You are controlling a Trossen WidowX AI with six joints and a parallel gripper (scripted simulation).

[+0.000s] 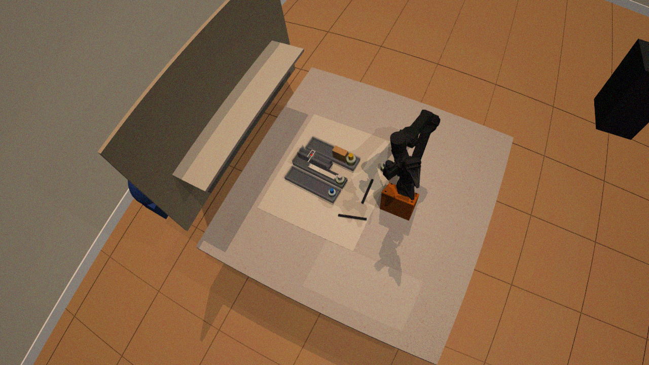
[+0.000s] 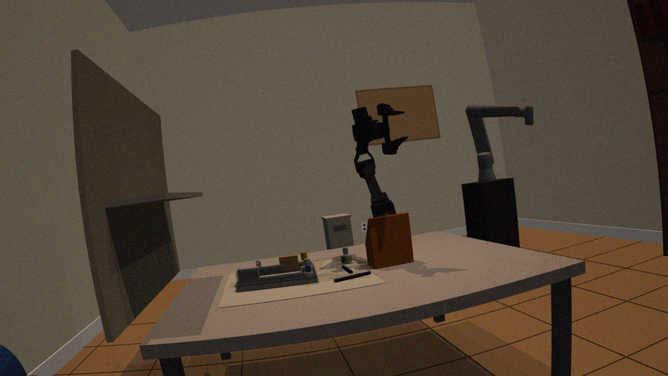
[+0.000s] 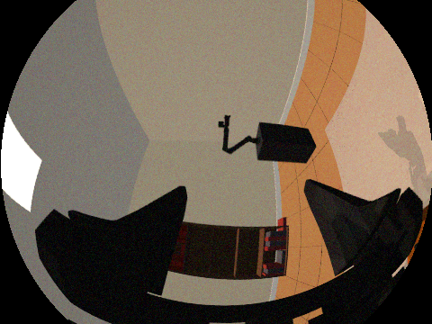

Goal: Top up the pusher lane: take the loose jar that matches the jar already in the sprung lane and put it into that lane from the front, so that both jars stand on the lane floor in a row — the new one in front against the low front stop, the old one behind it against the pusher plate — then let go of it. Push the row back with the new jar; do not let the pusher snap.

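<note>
My gripper tip is now 510 mm above the cream mat, 430 mm short of it and 220 mm to the left of it. Also, from my gripper tip: shelf: 880 mm ahead, 280 mm to the right, 140 mm below.
</note>
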